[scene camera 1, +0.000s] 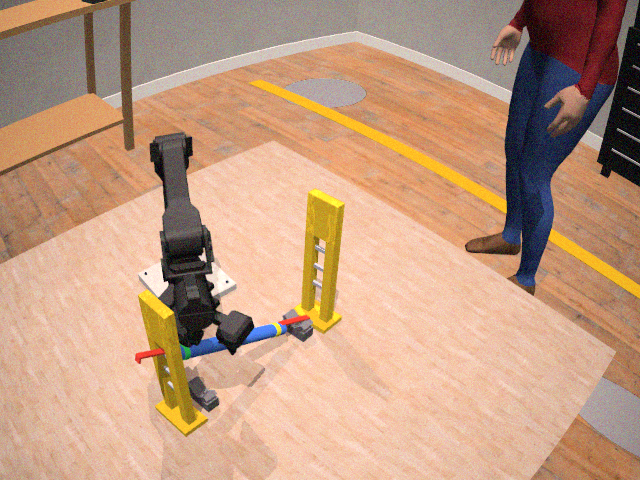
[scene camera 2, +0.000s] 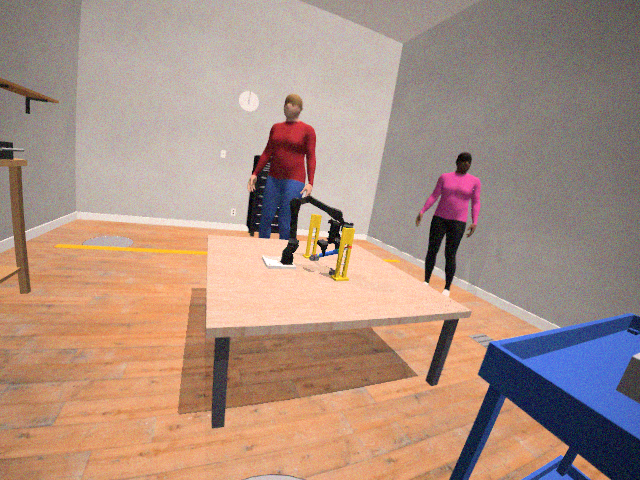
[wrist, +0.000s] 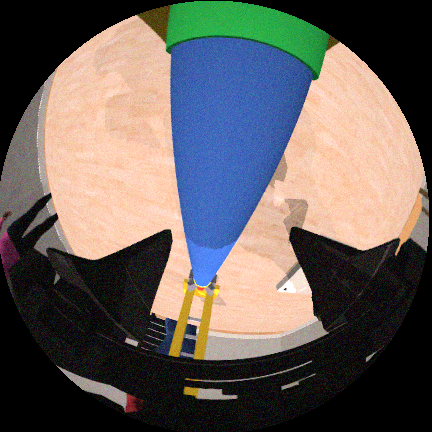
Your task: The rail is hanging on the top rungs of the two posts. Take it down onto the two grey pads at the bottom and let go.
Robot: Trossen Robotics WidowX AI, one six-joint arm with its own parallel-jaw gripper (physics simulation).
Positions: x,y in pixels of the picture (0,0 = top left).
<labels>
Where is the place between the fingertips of my gripper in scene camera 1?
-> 213,344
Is my gripper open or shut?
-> Open.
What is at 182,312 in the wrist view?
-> A yellow post.
</labels>
